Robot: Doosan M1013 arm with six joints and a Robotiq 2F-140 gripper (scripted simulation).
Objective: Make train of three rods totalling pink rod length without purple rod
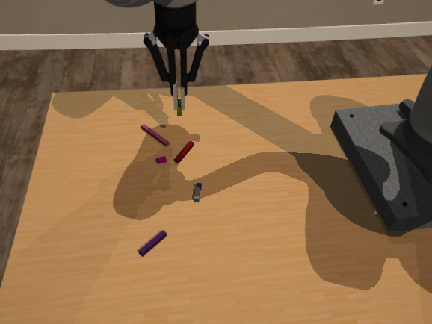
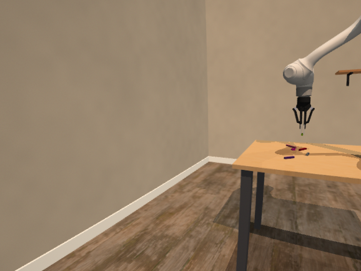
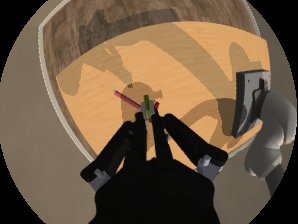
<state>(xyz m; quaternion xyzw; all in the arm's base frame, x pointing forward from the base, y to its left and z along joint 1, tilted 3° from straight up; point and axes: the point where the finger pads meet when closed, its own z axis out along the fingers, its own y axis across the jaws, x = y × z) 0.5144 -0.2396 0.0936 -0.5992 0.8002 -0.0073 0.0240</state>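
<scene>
Right now my hand is 30 mm above the lime rod. From my hand the other things lie so: magenta rod 120 mm below, 70 mm to the left, 60 mm ahead; then red rod 120 mm below, 60 mm to the left, 10 mm ahead; then pink rod 120 mm below, 60 mm ahead, 20 mm to the right.
</scene>
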